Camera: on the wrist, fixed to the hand. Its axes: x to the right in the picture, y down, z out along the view.
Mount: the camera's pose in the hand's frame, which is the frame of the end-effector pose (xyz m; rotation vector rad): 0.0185 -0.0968 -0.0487 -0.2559 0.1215 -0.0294
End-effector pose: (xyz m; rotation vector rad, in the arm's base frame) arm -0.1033 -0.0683 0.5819 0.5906 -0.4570 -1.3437
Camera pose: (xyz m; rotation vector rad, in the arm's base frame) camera -0.1436 -0.0915 0.4823 0.4645 -0.1741 -1.3601
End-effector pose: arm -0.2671 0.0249 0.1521 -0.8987 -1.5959 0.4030
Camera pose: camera -0.2525 -0.0343 0.2436 -1.0711 -1.5682 0.1214
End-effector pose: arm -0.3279 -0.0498 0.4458 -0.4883 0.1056 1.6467
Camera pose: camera -0.2232 -0.0356 0.4155 -0.7815 -0.0232 1.6091
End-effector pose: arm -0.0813 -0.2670 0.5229 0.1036 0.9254 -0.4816
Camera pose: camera -0.1509 -0.3456 0.4903 -0.1144 1.1015 -0.3835
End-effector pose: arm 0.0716 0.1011 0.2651 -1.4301 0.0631 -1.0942
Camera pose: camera -0.0027 0.0752 0.3418 -1.5937 0.2782 -1.2300
